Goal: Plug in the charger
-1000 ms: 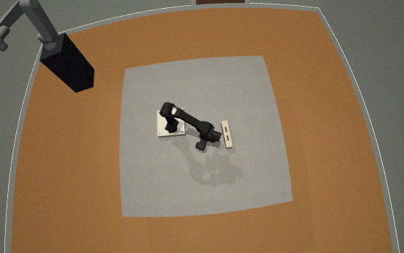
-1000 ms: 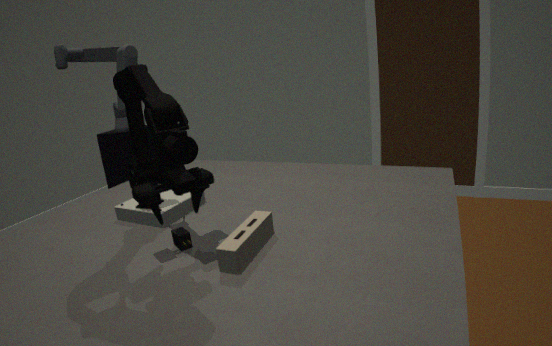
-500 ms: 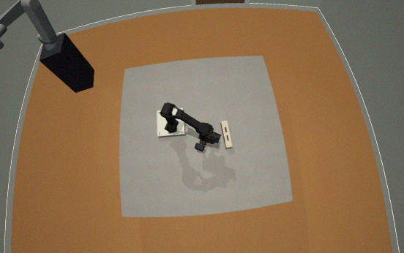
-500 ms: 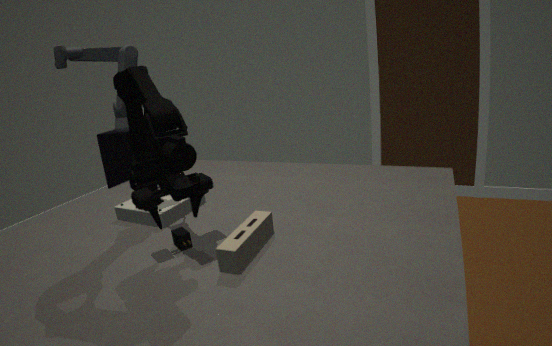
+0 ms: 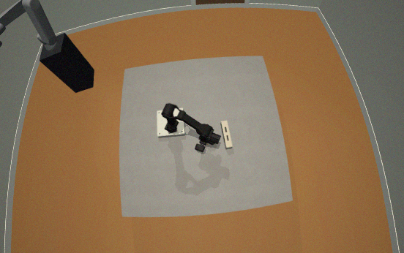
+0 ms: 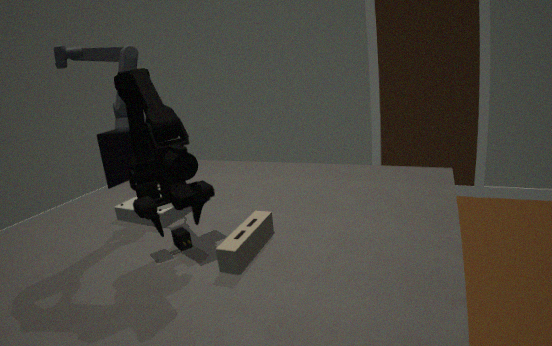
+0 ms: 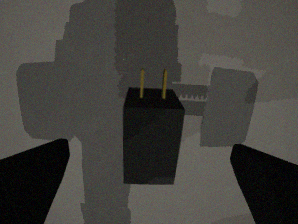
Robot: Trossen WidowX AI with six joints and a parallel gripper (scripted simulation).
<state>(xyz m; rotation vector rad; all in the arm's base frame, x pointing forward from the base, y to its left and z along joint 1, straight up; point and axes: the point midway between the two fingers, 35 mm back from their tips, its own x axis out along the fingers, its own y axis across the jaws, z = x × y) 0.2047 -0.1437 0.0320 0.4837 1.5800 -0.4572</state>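
The two-prong charger is 2 cm below my gripper tip, 1 cm to the right of it and 1 cm ahead of it.
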